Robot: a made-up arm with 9 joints.
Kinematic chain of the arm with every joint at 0, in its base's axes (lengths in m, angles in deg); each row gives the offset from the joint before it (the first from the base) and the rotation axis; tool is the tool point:
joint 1: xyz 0 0 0.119 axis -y
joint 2: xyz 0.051 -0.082 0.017 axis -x
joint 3: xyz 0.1 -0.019 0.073 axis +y
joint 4: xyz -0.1 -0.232 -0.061 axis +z
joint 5: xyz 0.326 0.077 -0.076 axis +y
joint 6: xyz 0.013 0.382 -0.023 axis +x
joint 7: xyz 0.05 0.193 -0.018 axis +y
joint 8: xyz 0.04 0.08 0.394 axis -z
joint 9: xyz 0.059 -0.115 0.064 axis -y
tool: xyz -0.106 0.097 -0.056
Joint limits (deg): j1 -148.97..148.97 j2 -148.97..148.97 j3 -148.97..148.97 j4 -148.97..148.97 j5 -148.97..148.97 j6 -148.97..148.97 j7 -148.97..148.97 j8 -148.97..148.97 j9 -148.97..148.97
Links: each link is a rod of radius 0.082 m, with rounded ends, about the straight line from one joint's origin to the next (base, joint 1, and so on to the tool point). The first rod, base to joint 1, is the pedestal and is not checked.
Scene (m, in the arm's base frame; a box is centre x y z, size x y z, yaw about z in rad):
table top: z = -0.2
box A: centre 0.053 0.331 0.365 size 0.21 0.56 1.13 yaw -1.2
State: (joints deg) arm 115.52 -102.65 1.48 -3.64 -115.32 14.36 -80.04 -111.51 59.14
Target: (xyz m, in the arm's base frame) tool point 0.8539 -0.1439 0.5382
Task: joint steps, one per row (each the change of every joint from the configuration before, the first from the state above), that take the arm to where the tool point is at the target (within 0.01 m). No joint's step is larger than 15 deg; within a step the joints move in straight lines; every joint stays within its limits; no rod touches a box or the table.
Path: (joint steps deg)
1: -8.52 7.65 -12.96 -3.57 3.78 -1.44 -3.77 2.20 3.01
2: -8.51 7.65 -12.95 -3.57 3.78 -1.44 -3.78 2.21 3.01
3: -8.52 7.65 -12.96 -3.57 3.78 -1.45 -3.77 2.20 3.01
4: -8.51 7.65 -12.96 -3.57 3.79 -1.44 -3.77 2.20 3.00
5: -8.52 7.65 -12.96 -3.57 3.78 -1.44 -3.78 2.20 3.01
6: -11.42 -10.82 7.57 -6.75 -5.77 2.28 4.60 -2.70 -6.34
7: -11.42 -10.81 7.56 -6.76 -5.77 2.27 4.59 -2.70 -6.34
8: -11.42 -10.81 7.56 -6.75 -5.77 2.27 4.59 -2.71 -6.34
9: -11.43 -10.81 7.57 -6.75 -5.77 2.28 4.59 -2.70 -6.35

